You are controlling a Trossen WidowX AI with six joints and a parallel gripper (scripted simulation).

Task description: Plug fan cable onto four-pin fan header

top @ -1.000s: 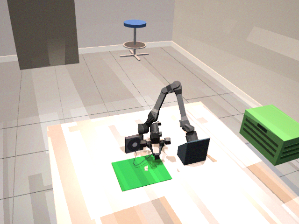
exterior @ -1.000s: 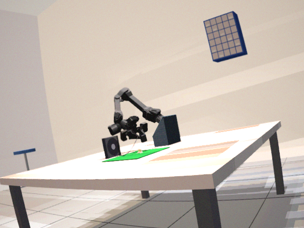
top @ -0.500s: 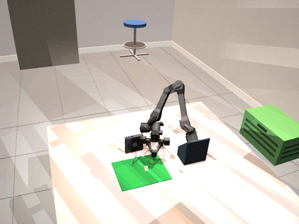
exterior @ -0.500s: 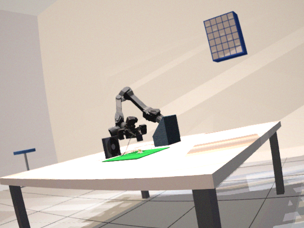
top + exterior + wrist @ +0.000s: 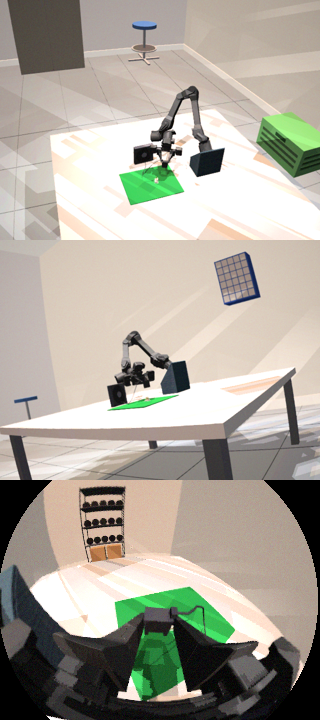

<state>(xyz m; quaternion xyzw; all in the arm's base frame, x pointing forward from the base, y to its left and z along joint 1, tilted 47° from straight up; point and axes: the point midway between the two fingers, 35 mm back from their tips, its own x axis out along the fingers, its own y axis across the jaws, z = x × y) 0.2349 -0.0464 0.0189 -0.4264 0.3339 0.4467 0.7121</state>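
Right now the dark plug is 1 cm below my gripper tip. The rest, counted from my gripper tip: green board (9 cm ahead, 4 cm to the left, 11 cm below); pale four-pin header (5 cm ahead, 3 cm to the left, 10 cm below); black fan (8 cm ahead, 15 cm to the right, 4 cm below).
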